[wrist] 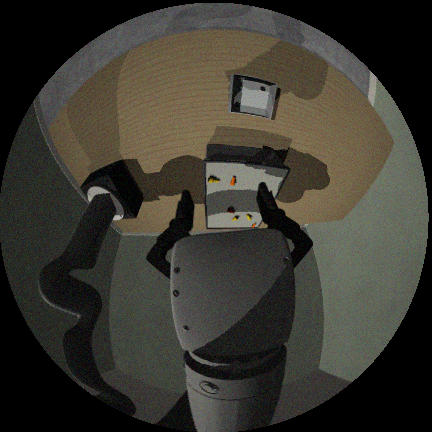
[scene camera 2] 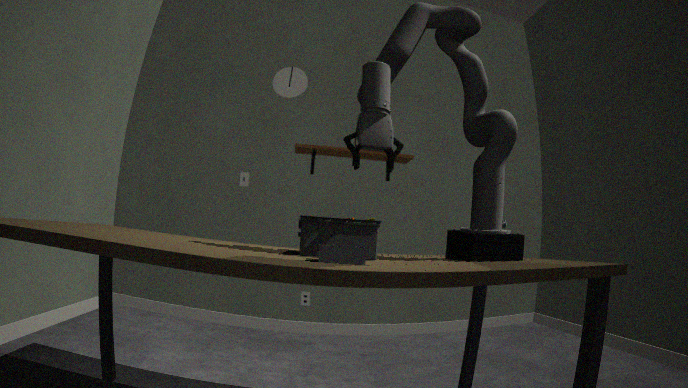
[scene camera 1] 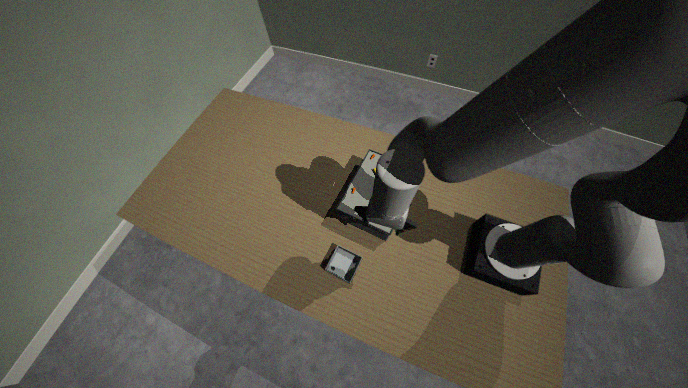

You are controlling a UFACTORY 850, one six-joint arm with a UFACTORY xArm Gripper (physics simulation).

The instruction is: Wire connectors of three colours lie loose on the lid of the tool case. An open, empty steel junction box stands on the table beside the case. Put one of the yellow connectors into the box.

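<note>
My gripper (scene camera 2: 371, 172) (wrist: 224, 192) is open and empty, high above the tool case, fingers pointing down. The tool case (scene camera 2: 345, 240) has a pale lid (wrist: 272, 175). In the wrist view one yellow connector (wrist: 213, 179) lies near the lid's left edge beside an orange connector (wrist: 233, 180). Two more yellow connectors, one (wrist: 235, 218) and another (wrist: 249, 217), lie at the lid's far end, near a red connector (wrist: 230, 210) in shadow and an orange one (wrist: 254, 225). The steel junction box (scene camera 1: 343, 264) (scene camera 2: 342, 251) (wrist: 254, 96) stands open and empty beside the case. The arm hides part of the lid in scene camera 1.
The wooden table (scene camera 1: 200, 165) (wrist: 170, 100) carries the case, the box and the arm's black base (scene camera 1: 477, 255) (scene camera 2: 485, 246) (wrist: 131, 187). A wall shelf (scene camera 2: 327, 151) hangs behind the gripper in scene camera 2. Dark arm shadows lie across the lid and table.
</note>
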